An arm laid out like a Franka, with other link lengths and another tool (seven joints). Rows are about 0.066 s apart.
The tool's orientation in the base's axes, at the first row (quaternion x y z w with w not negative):
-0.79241, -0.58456, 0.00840, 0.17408
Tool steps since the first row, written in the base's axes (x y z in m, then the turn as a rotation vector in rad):
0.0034, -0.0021, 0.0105, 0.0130, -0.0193, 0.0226
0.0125, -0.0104, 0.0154, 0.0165, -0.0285, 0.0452
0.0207, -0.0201, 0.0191, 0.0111, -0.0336, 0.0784
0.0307, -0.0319, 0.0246, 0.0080, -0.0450, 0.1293
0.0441, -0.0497, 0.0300, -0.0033, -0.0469, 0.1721
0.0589, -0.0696, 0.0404, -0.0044, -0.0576, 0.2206
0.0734, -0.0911, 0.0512, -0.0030, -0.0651, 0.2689
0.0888, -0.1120, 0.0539, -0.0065, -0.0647, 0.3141
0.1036, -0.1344, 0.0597, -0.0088, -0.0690, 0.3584
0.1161, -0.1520, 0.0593, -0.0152, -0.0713, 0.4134
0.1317, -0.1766, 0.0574, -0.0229, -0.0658, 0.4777
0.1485, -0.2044, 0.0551, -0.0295, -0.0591, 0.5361
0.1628, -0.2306, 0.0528, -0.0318, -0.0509, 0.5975
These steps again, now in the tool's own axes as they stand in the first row. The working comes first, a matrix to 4 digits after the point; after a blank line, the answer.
The tool's axes in the first row as the columns of a matrix, in the base's axes (used below as rounded here):
0.3164, 0.9235, -0.2168
0.9293, -0.2560, 0.2661
0.1902, -0.2857, -0.9393

0.0011, 0.0007, -0.0112, -0.0095, 0.0105, -0.0292
-0.0028, 0.0098, -0.0199, -0.0127, 0.0096, -0.0536
-0.0085, 0.0188, -0.0278, -0.0128, -0.0035, -0.0850
-0.0153, 0.0295, -0.0383, -0.0147, -0.0180, -0.1352
-0.0265, 0.0449, -0.0510, -0.0119, -0.0402, -0.1734
-0.0384, 0.0607, -0.0692, -0.0130, -0.0523, -0.2216
-0.0517, 0.0765, -0.0882, -0.0103, -0.0629, -0.2693
-0.0657, 0.0953, -0.0997, -0.0024, -0.0792, -0.3108
-0.0808, 0.1130, -0.1143, 0.0013, -0.0929, -0.3531
-0.0932, 0.1292, -0.1213, 0.0076, -0.1139, -0.4040
-0.1115, 0.1504, -0.1295, 0.0225, -0.1408, -0.4612
-0.1325, 0.1737, -0.1383, 0.0377, -0.1653, -0.5129
-0.1527, 0.1943, -0.1463, 0.0563, -0.1870, -0.5679

